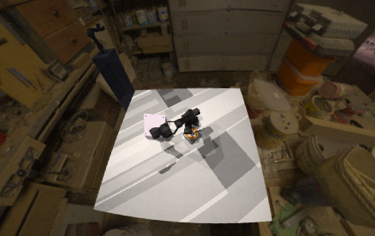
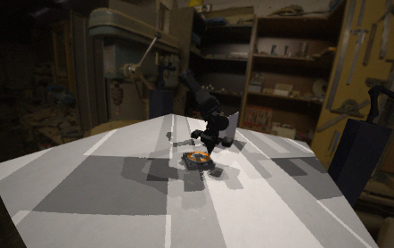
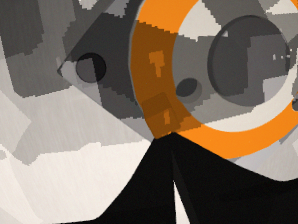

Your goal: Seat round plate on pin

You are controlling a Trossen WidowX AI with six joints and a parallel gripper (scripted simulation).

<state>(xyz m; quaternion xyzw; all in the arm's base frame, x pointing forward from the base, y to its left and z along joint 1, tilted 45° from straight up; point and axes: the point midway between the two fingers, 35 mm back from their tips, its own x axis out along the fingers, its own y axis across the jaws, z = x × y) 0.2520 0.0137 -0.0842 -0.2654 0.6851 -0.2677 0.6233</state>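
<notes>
The round plate is 2 cm to the right of my gripper tip and 2 cm ahead of it. The rest, counted from my gripper tip: square base (4 cm to the right, 3 cm ahead, 2 cm below).
</notes>
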